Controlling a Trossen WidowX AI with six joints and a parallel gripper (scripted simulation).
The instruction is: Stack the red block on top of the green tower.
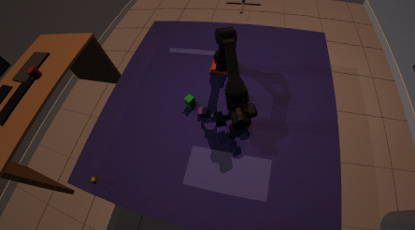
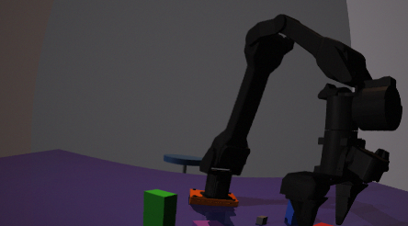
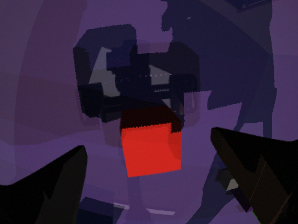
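My gripper tip is 10 mm above the red block. From my gripper tip the other things lie so: blue block 150 mm behind, 40 mm to the left, 10 mm below; magenta block 70 mm behind, 160 mm to the right, 10 mm below.
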